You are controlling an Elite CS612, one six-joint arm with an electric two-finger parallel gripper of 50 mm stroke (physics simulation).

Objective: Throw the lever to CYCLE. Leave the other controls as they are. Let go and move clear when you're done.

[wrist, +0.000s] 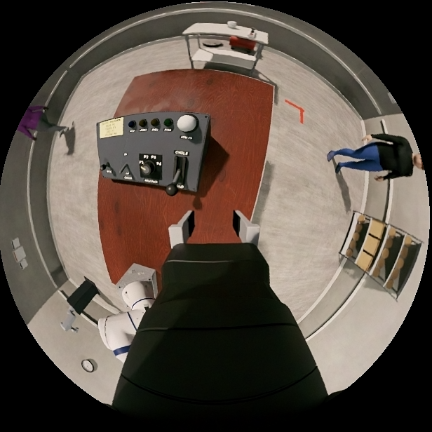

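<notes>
A dark grey control panel (116, 145) sits on the red-brown table, left of centre and above my gripper in the wrist view. Its lever, with a black ball knob (171, 189), stands at the panel's lower right. The lever leans toward the bottom end of its slot, and the CYCLE label (181, 153) is at the slot's top end. The lower label is partly hidden by the lever. My gripper (213, 218) is open and empty, below and to the right of the knob in the view, apart from it.
The panel also bears a rotary knob (147, 169), a white round button (187, 123), a small toggle (105, 167) and a row of dark buttons. A white arm (117, 330) is at lower left. People stand beyond the table (230, 90), with a shelf trolley at the top.
</notes>
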